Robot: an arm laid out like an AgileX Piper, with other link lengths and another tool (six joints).
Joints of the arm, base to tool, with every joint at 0 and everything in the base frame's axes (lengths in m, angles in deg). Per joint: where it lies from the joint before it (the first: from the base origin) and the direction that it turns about. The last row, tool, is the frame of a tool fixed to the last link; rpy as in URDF.
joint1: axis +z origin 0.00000 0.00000 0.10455
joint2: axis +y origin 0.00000 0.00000 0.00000
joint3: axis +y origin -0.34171 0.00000 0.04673
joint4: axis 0.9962 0 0.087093 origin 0.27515 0.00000 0.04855
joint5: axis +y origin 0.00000 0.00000 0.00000
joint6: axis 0.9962 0 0.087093 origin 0.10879 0.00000 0.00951
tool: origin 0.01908 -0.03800 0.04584 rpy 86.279 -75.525 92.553
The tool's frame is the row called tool.
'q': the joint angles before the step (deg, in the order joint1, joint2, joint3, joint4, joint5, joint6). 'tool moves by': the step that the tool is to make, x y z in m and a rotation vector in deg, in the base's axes. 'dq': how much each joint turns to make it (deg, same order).
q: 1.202, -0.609, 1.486, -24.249, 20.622, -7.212
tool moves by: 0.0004, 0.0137, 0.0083, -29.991, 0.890, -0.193
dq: -0.021, 0.008, 0.048, -23.476, 0.025, -6.870
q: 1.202, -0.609, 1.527, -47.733, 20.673, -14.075
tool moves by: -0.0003, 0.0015, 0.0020, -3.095, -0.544, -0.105
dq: -0.038, 0.014, 0.005, -3.855, -0.440, 0.803
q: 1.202, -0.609, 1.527, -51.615, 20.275, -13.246
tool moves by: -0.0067, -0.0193, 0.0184, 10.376, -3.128, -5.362
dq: -0.017, -0.017, -3.076, -0.144, 4.818, 10.702
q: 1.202, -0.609, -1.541, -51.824, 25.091, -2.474
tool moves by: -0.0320, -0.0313, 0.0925, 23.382, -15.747, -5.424
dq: 0.022, 3.453, -15.451, 2.073, 5.413, 21.547
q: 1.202, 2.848, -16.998, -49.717, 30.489, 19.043
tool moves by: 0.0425, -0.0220, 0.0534, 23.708, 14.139, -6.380
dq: 0.066, 20.721, -20.343, 18.457, 19.002, 3.020
